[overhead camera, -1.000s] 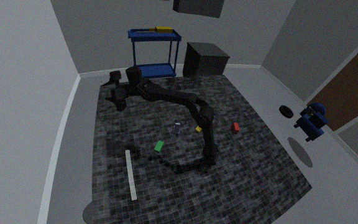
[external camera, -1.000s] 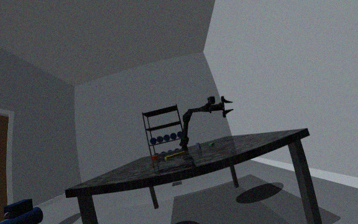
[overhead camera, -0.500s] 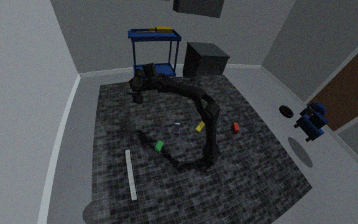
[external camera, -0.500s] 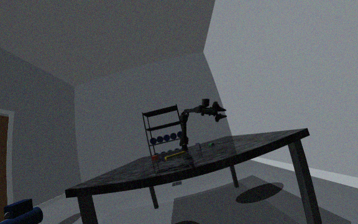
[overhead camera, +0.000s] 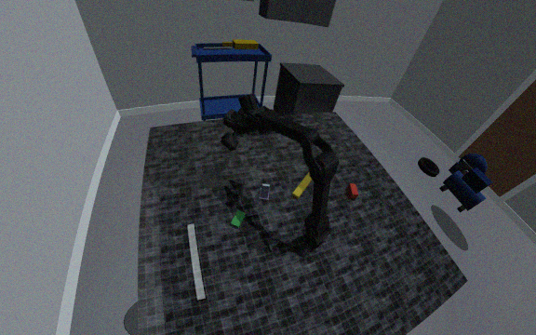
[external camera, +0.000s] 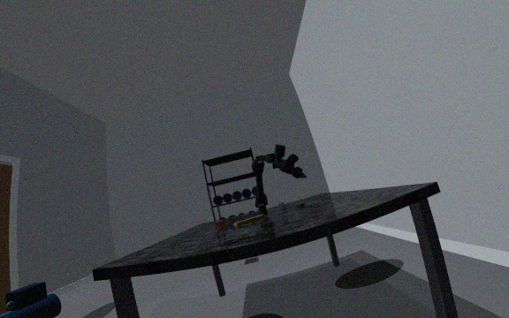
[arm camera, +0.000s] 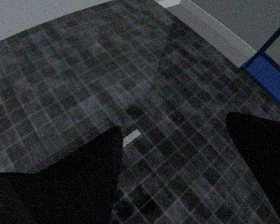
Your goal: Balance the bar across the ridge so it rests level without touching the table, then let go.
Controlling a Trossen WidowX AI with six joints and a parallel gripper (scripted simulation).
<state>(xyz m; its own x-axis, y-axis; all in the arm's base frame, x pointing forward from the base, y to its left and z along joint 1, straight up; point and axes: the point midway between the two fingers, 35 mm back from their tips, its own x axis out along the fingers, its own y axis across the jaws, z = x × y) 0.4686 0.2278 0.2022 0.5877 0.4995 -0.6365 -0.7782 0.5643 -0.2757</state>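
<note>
The yellow bar is 21 cm behind my gripper tip, 34 cm to the right of it and 17 cm below it. Also, from my gripper tip: green block 32 cm behind, 1 cm to the left, 17 cm below; then red block 33 cm behind, 55 cm to the right, 16 cm below.
</note>
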